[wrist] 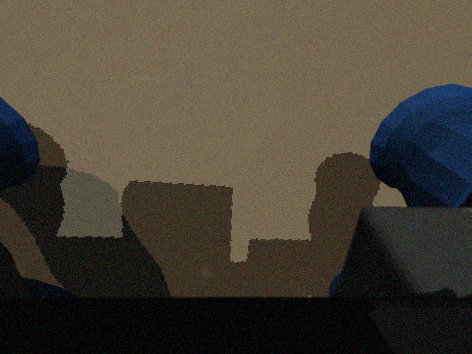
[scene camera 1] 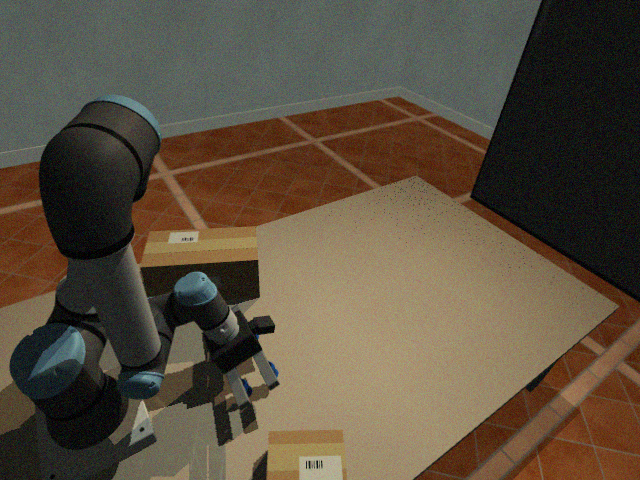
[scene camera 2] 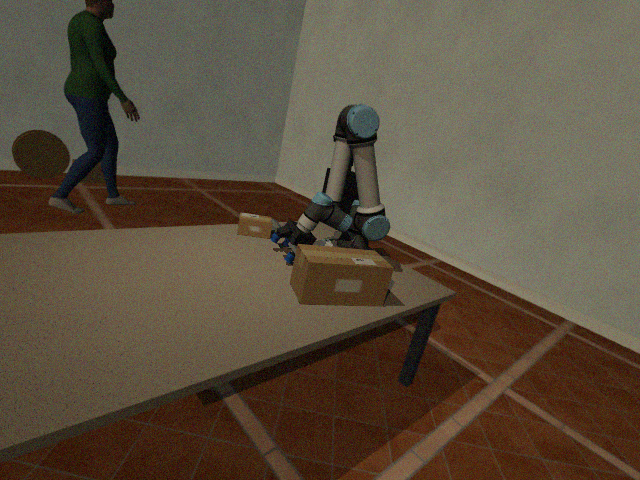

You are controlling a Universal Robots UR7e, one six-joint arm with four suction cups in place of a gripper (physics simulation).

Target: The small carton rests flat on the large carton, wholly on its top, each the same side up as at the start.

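Frame: origin at the arm's base, x ahead, y left, z up, level; centimetres.
Seen in the pictures: hand, its tool point: (wrist: 210, 226) (scene camera 1: 249, 363) (scene camera 2: 286, 252); arm's base, origin of its link: (scene camera 1: 91, 412) (scene camera 2: 352, 247).
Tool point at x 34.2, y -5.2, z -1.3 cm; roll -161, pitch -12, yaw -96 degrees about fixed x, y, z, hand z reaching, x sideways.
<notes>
Pixels of each thing's top centre, then the offset from my tool point to it. Level surfaces: height alone.
- small carton, centre of its top: (scene camera 1: 306, 456) (scene camera 2: 256, 217) dx -0.6, dy -27.5, dz +5.8 cm
- large carton, centre of its top: (scene camera 1: 202, 245) (scene camera 2: 345, 255) dx +1.7, dy +33.0, dz +13.1 cm
- table, height of its surface: dz -1.9 cm
The small carton (scene camera 1: 284, 448) (scene camera 2: 253, 226) stands on the table with its taped, labelled top up; the bottom edge of scene camera 1 cuts it off. The large carton (scene camera 1: 227, 245) (scene camera 2: 330, 276) stands apart from it on the table, taped top with a label up, partly behind the arm in scene camera 1. My gripper (scene camera 1: 259, 377) (scene camera 2: 283, 246) has its suction off and holds nothing. It hangs low over the table between the two cartons, tilted, its blue cups touching neither. Blue cups also show at both sides of the wrist view, where neither carton shows.
The table (scene camera 1: 403, 310) (scene camera 2: 155, 310) bears both cartons and the arm's base. A large black panel (scene camera 1: 573, 144) stands beyond the table at the right in scene camera 1. In scene camera 2, a person in green (scene camera 2: 90, 56) and a round brown object (scene camera 2: 40, 153) are at the far left.
</notes>
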